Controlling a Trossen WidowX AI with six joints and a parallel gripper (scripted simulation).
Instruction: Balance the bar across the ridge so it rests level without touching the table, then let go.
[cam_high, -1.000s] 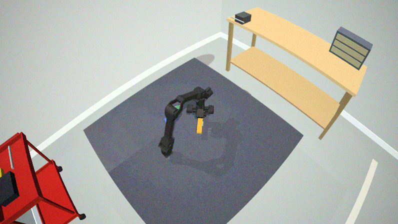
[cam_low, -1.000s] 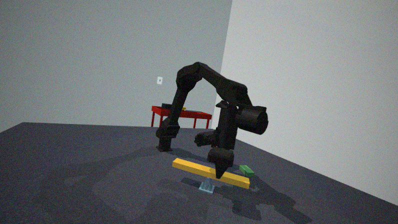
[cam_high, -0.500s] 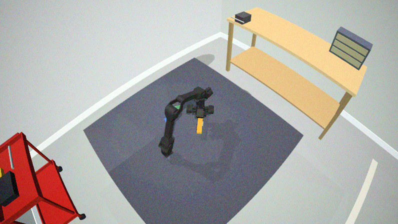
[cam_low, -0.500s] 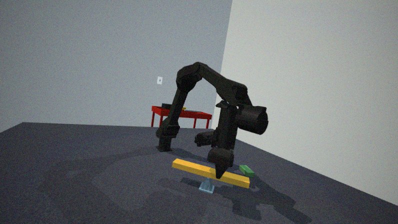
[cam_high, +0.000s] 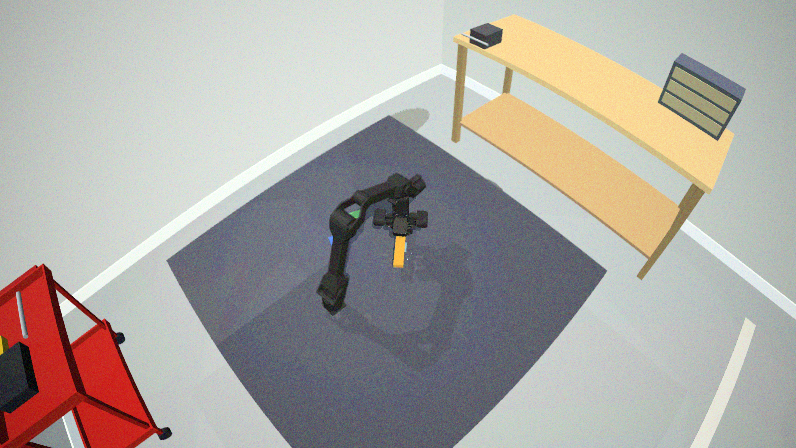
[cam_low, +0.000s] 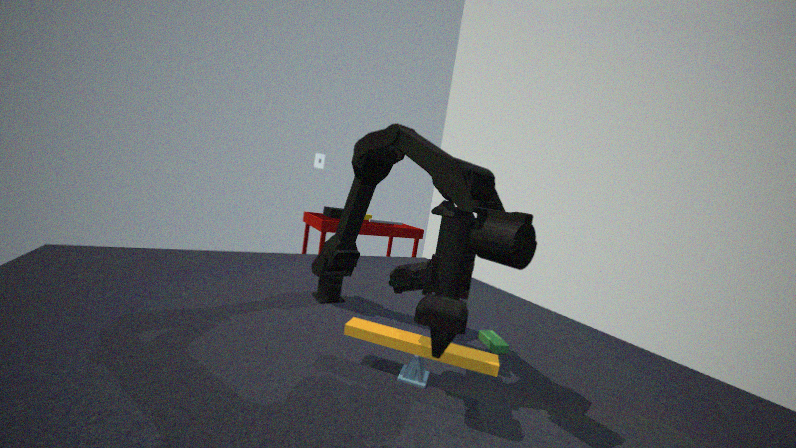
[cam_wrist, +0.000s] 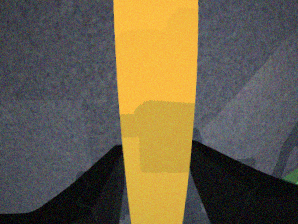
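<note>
My gripper tip is now 2 cm past the yellow bar and 2 cm to the left of it. The rest, counted from my gripper tip: blue block (19 cm behind, 16 cm to the left, 4 cm below); green block (6 cm behind, 21 cm to the left, 4 cm below).
</note>
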